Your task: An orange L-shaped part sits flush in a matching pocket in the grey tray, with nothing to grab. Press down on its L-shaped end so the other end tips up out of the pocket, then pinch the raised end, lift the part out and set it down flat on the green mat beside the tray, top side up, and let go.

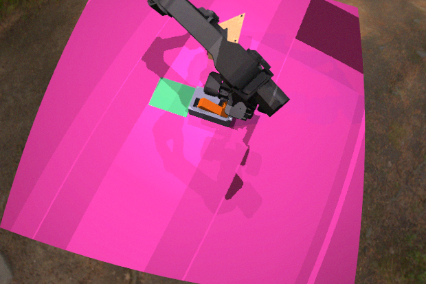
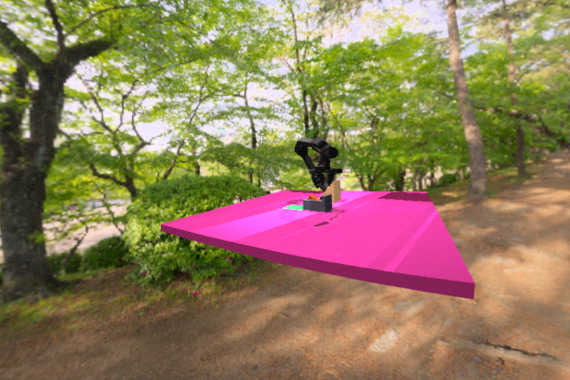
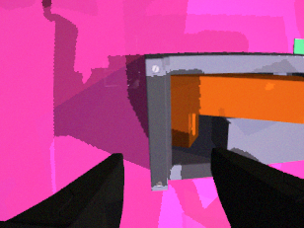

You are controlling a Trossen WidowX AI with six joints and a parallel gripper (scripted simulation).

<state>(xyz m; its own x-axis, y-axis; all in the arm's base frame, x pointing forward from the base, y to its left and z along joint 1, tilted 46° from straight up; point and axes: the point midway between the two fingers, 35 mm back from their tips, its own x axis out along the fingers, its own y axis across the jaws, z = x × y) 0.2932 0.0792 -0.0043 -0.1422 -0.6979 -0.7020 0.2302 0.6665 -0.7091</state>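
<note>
Now: gripper tip 10 cm above the orange L-shaped part, 4 cm to the left of it and 2 cm past it. Also, from my gripper tip: green mat 22 cm to the right, 16 cm below, 6 cm behind.
</note>
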